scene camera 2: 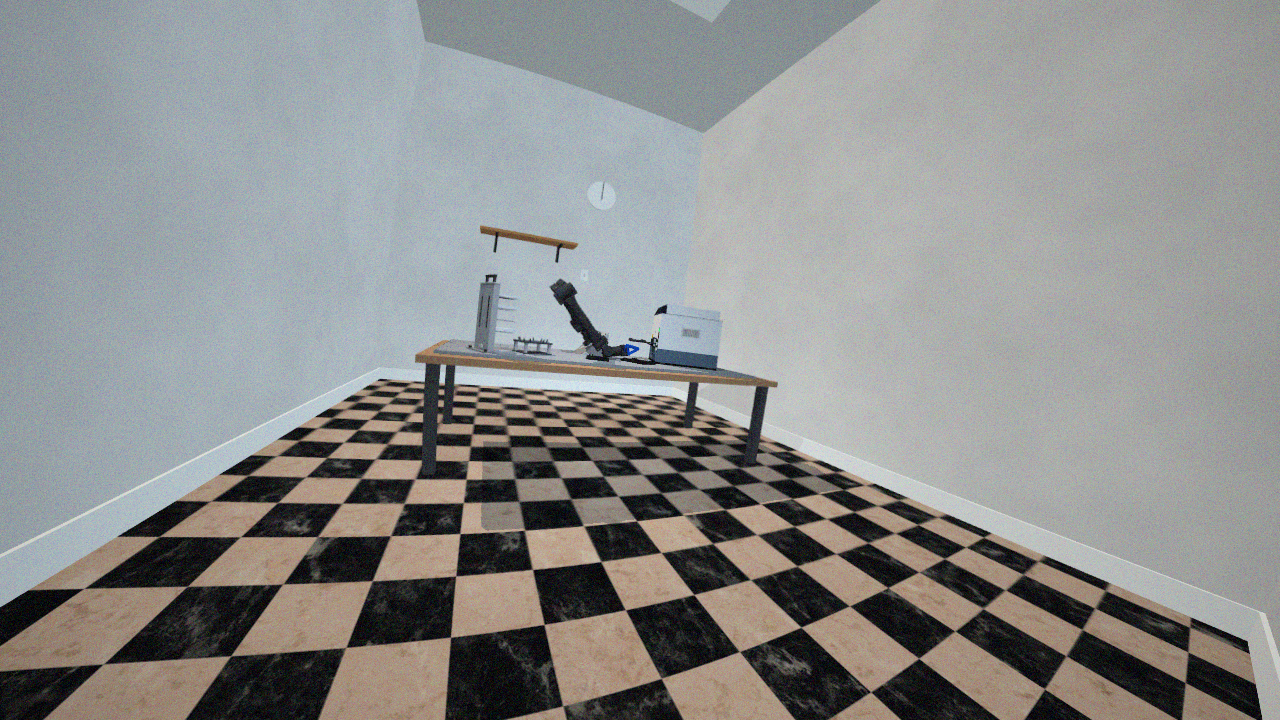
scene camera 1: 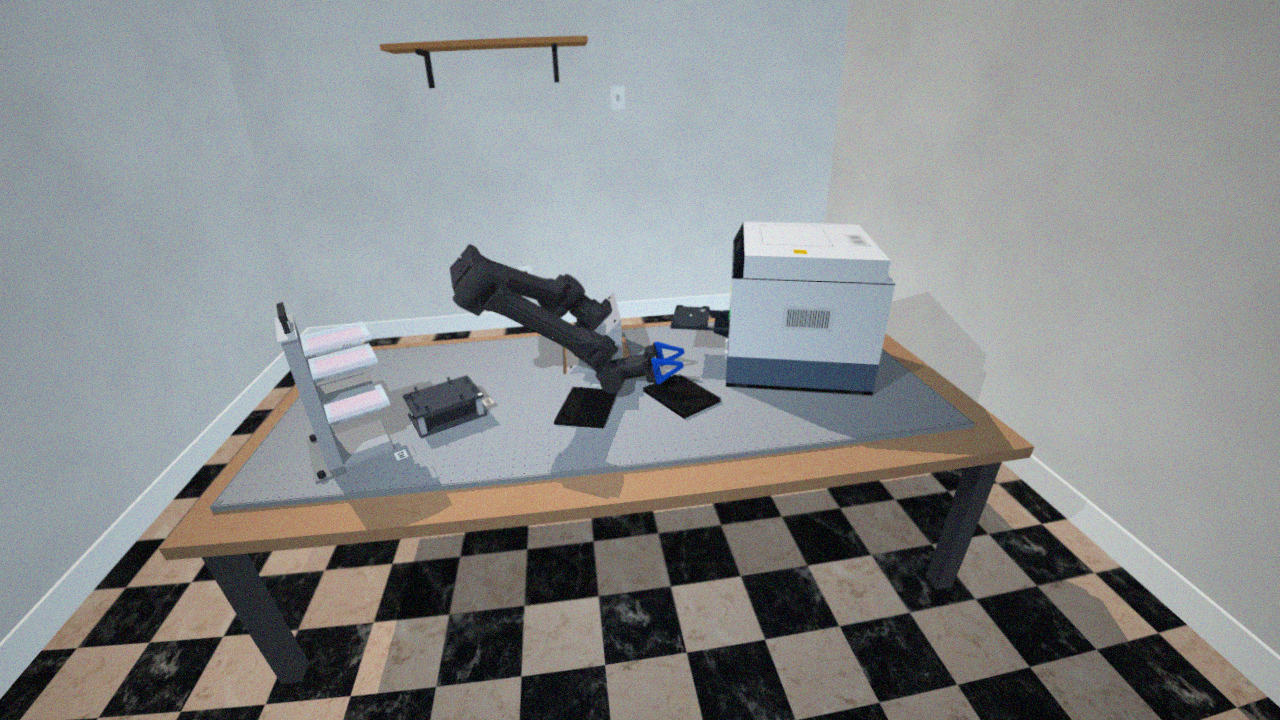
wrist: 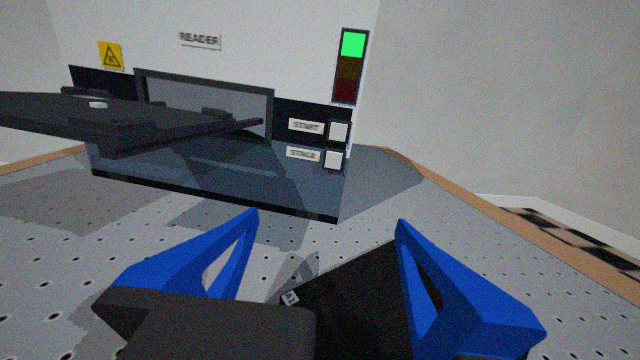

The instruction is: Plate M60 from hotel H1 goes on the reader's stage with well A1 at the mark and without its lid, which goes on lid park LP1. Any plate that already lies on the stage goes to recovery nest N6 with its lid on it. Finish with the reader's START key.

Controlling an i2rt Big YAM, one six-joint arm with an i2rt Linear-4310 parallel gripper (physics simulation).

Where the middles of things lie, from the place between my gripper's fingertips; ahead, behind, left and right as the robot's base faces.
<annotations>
Right now the reader stage [scene camera 1: 681, 319] is 150 mm behind my hand, 90 mm to the left of it and 50 mm above it.
</annotations>
